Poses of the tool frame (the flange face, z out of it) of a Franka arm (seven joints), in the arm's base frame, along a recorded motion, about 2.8 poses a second.
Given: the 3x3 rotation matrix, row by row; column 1 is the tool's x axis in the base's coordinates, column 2 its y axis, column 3 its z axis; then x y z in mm. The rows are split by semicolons.
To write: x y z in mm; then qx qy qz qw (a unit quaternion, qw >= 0). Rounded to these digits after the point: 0 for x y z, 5 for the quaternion.
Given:
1: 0.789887, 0.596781, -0.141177; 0.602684, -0.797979, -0.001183; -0.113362, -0.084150, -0.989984; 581, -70, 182
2: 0.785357, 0.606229, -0.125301; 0.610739, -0.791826, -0.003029; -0.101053, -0.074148, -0.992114; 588, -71, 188
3: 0.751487, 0.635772, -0.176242; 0.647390, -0.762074, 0.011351; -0.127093, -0.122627, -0.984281; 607, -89, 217
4: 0.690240, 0.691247, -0.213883; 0.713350, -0.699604, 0.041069; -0.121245, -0.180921, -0.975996; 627, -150, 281
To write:
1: 581, -70, 182, -0.94576, -0.31706, 0.06728, 0.02193
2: 588, -71, 188, -0.94463, -0.32208, 0.05991, 0.01882
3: 607, -89, 217, -0.93513, -0.34305, 0.08109, 0.03582
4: 627, -150, 281, -0.91731, -0.38280, 0.09133, 0.06050
